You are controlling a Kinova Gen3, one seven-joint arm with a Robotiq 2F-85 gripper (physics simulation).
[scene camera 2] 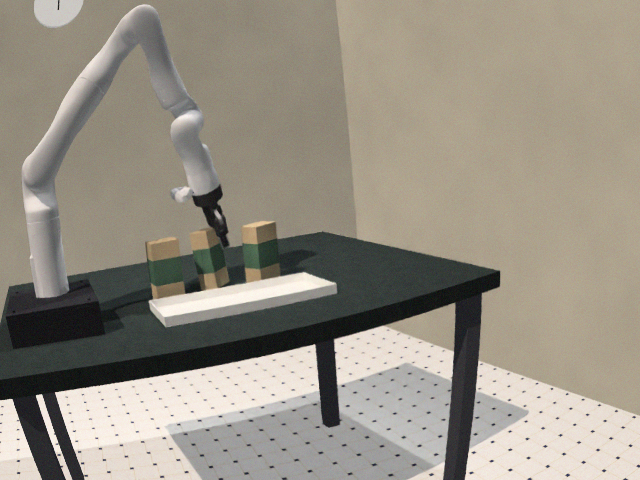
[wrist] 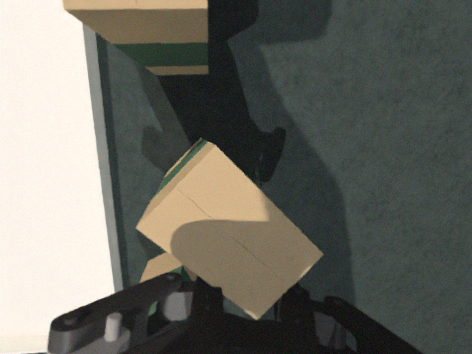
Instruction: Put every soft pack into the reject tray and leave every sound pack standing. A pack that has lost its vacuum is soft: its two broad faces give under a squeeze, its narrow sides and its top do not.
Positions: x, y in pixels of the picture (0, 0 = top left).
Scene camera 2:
my gripper: 223, 244
white reject tray: 237, 299
